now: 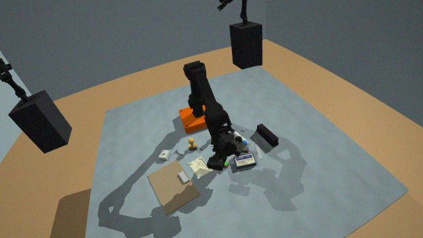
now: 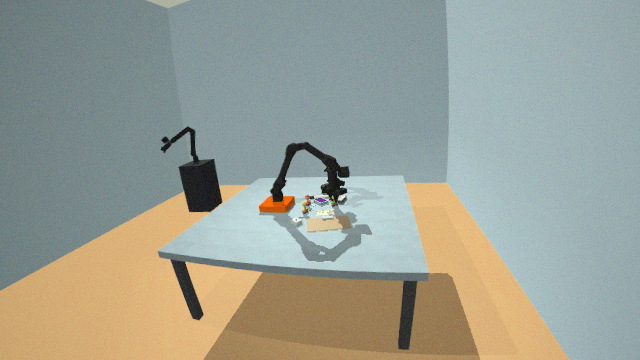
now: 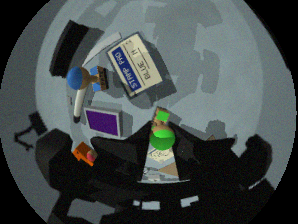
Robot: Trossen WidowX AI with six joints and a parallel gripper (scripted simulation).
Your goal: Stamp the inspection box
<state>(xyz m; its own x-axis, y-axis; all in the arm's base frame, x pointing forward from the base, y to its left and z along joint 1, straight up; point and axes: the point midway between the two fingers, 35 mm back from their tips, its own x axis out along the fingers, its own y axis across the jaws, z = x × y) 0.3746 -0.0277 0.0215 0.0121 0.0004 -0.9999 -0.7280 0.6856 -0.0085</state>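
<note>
The green stamp is right at my gripper tip. The rest, counted from my gripper tip: purple ink pad 10 cm behind, 7 cm to the left, 2 cm below; white card 5 cm behind, 10 cm to the right, 3 cm below; blue-and-white box 3 cm ahead, 9 cm to the left, 1 cm below.
</note>
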